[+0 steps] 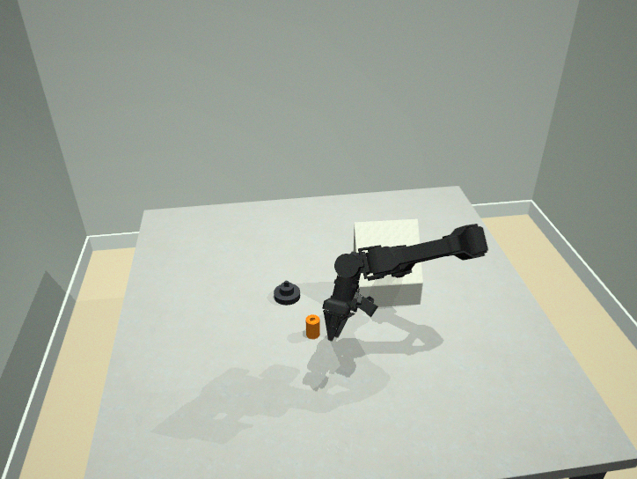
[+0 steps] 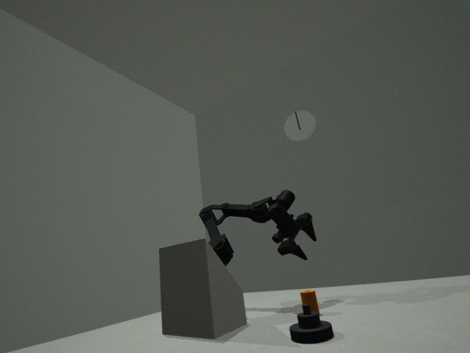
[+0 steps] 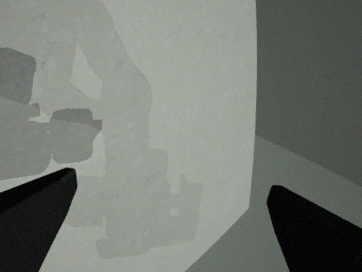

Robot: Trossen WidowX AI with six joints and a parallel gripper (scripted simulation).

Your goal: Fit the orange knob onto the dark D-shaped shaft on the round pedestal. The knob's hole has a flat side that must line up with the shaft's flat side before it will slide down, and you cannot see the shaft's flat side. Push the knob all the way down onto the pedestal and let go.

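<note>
The orange knob is 19 cm to the right of my gripper tip, 14 cm below it and 3 cm ahead of it. The rest, counted from my gripper tip: dark pedestal (37 cm to the right, 14 cm below, 9 cm ahead).
</note>
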